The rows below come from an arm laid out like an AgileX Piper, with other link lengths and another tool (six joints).
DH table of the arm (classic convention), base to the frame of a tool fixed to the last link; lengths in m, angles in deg. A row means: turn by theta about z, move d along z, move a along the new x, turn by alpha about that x. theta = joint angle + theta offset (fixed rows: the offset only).
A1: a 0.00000; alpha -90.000; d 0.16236; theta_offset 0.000
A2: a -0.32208; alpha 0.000; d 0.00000; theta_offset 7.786
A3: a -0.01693; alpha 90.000; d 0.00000; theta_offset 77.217
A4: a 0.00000; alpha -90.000; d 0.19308; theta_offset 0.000
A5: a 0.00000; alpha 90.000; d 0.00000; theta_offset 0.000
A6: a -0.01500; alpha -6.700; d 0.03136; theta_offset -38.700
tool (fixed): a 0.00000; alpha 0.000; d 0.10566; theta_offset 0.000
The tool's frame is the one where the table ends.
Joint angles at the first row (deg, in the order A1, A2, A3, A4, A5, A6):
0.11, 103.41, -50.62, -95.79, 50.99, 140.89
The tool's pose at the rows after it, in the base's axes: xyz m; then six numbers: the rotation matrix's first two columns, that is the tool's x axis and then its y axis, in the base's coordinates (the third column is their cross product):
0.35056 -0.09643 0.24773 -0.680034 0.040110 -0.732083 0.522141 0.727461 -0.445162
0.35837 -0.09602 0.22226 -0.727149 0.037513 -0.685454 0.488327 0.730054 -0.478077
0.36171 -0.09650 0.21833 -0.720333 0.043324 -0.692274 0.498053 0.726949 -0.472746
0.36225 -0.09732 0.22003 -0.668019 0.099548 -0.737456 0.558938 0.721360 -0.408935
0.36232 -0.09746 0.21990 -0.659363 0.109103 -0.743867 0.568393 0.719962 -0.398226
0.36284 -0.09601 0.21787 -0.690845 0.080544 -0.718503 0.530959 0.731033 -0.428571
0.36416 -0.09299 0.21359 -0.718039 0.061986 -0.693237 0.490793 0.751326 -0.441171
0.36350 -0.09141 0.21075 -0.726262 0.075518 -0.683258 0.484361 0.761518 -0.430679
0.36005 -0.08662 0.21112 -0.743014 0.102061 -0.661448 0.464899 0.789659 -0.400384
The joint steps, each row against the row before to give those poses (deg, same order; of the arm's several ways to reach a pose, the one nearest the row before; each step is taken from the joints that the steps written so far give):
0.00, 5.24, 0.46, -0.68, -0.55, 1.60
0.00, 4.39, -0.45, -0.32, -0.17, 0.22
0.00, 1.09, -0.43, -0.60, 0.33, 1.53
0.00, 0.01, -0.13, 0.00, -0.06, 5.01
0.00, 0.06, 0.00, -0.01, -0.01, 0.88
0.00, 0.05, 0.00, 0.00, -0.58, -2.79
0.00, 0.18, 0.00, 0.00, -1.60, -2.16
0.00, -0.01, 0.00, 1.06, -1.17, -0.74
0.00, -1.38, 0.00, 3.44, -3.17, -3.44

